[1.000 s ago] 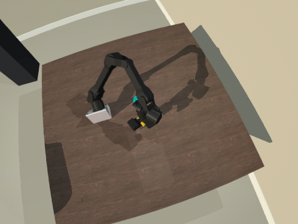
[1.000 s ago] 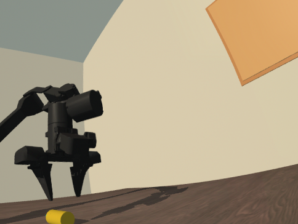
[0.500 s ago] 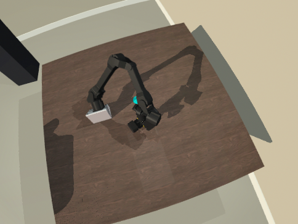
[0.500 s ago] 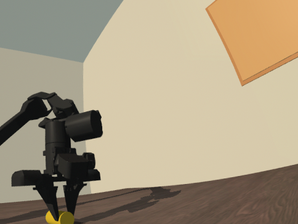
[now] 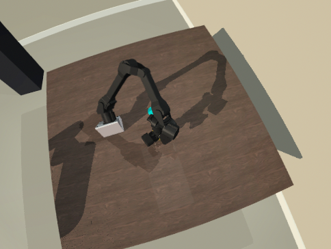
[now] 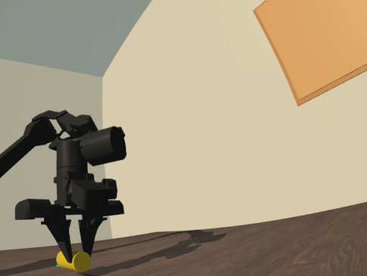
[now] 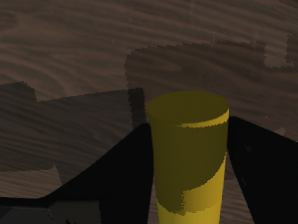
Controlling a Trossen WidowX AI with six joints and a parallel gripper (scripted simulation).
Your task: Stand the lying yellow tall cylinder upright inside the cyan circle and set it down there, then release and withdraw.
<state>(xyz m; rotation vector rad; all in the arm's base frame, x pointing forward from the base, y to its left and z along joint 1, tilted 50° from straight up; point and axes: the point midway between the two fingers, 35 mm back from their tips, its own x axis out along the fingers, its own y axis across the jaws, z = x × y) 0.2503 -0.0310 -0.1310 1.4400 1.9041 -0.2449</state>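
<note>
Right now my gripper tip is 2 cm past the cyan circle, 18 cm to the right of it and 3 cm above it. Also, from my gripper tip: yellow tall cylinder (1 cm behind, 2 cm to the left).
</note>
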